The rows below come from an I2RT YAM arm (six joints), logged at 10 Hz.
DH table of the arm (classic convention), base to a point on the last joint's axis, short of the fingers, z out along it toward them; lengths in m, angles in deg. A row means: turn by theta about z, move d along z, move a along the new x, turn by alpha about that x. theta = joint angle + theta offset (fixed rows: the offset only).
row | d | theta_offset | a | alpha
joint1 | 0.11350 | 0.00 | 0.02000 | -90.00
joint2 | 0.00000 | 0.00 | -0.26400 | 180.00
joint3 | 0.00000 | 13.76 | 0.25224 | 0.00
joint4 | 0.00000 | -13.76 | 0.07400 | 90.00
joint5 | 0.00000 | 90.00 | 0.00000 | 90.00
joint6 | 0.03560 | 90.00 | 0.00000 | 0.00
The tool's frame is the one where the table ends.
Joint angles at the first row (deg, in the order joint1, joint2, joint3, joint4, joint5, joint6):
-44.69 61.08 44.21 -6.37 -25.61 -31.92
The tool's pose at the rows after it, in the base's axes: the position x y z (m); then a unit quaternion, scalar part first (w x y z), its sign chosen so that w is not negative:
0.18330 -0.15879 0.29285 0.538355 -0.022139 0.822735 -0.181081
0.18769 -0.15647 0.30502 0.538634 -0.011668 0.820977 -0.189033
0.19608 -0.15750 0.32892 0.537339 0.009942 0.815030 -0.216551
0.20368 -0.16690 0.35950 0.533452 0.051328 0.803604 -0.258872
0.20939 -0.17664 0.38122 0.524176 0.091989 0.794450 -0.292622
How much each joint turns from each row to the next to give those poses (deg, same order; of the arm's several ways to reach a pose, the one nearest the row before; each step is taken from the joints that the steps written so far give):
0.16 0.02 0.85 -0.74 0.05 1.33
1.46 0.11 2.51 -1.47 2.64 1.40
1.86 1.36 5.40 -1.99 5.42 1.64
0.44 2.84 7.54 -2.12 6.78 1.94
0.00 2.86 6.17 -1.99 5.92 1.64

